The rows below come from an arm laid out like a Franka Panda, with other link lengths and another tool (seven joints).
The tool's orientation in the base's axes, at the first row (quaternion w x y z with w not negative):
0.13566, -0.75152, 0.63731, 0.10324
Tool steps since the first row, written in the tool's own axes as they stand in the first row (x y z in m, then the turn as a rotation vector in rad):
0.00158, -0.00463, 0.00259, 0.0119, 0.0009, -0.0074
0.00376, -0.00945, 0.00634, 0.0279, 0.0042, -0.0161
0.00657, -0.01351, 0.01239, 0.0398, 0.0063, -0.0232
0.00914, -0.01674, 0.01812, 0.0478, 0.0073, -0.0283
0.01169, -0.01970, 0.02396, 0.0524, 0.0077, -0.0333
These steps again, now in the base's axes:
0.00487, 0.00010, -0.00262, 0.0010, -0.0137, 0.0030
0.01005, 0.00006, -0.00652, 0.0002, -0.0320, 0.0057
0.01463, 0.00009, -0.01285, 0.0000, -0.0457, 0.0083
0.01835, 0.00011, -0.01886, 0.0003, -0.0550, 0.0104
0.02179, 0.00014, -0.02498, 0.0005, -0.0611, 0.0136

